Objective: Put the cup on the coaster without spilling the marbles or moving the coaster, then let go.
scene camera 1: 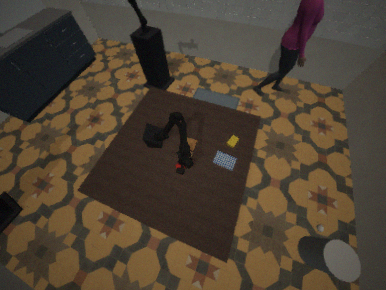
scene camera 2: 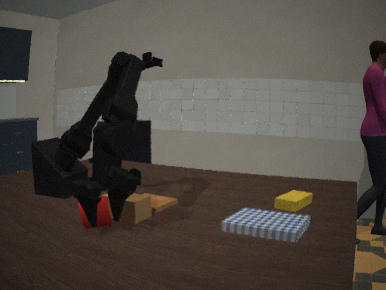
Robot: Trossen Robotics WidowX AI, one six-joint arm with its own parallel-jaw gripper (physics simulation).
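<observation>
The red cup stands on the brown table, partly covered by the fingers; the marbles inside cannot be seen. My gripper is open and points down, low at the cup. In the scene camera 2 view one finger crosses the cup's front and the other is at its right side, between the cup and a tan wooden block. A flat orange-tan piece lies behind the block, partly hidden; whether it is the coaster is hard to tell.
A blue-and-white checked slab lies to the right on the table. A yellow sponge lies behind it. The wooden block is close beside the right finger. A person is beyond the table.
</observation>
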